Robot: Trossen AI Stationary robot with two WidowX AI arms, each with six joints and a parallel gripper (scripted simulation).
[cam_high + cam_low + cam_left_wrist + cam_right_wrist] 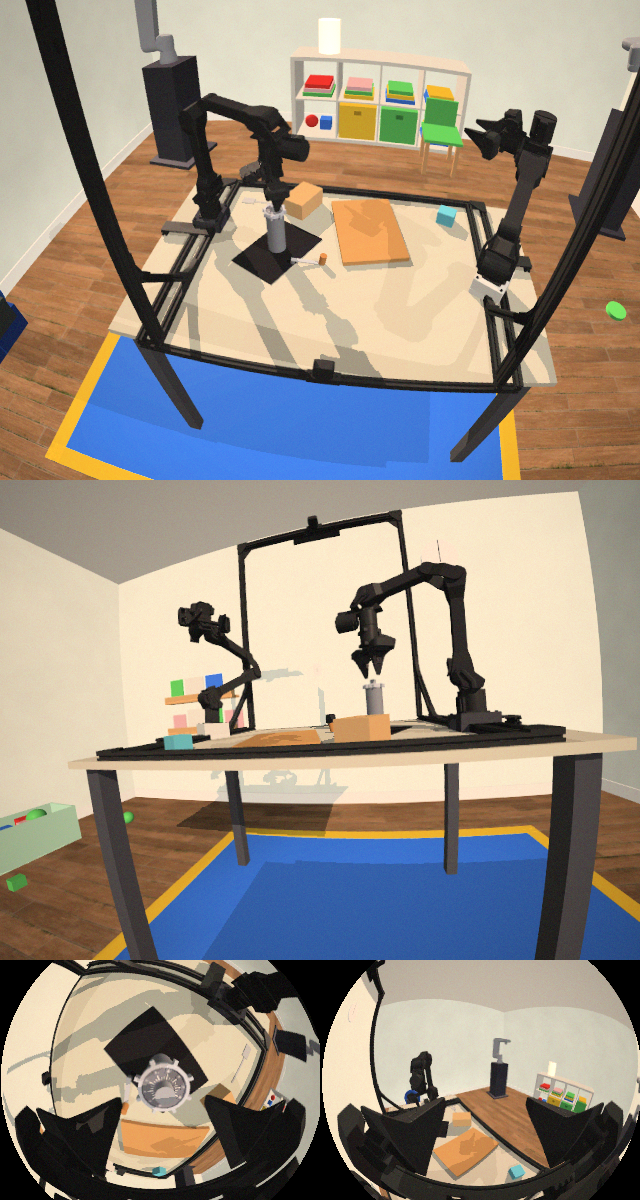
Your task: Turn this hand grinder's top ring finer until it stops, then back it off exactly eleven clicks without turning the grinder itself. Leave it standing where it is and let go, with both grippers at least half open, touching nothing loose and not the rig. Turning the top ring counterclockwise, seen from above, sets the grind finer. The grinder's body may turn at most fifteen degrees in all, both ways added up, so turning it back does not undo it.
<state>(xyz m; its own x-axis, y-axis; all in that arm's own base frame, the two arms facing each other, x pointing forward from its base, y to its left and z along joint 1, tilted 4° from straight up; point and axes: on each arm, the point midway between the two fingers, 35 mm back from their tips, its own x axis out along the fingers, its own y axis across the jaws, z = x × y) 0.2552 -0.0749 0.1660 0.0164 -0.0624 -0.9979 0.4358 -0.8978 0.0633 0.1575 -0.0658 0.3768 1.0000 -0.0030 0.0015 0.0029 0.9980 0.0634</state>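
My left gripper is now 10 cm above the hand grinder and 1 cm past it. From my left hand the other things lie so: cardboard box 22 cm ahead, 17 cm below, 1 cm to the left; then black mat 20 cm below, 1 cm behind; then orange board 23 cm to the right, 20 cm below, 18 cm ahead.
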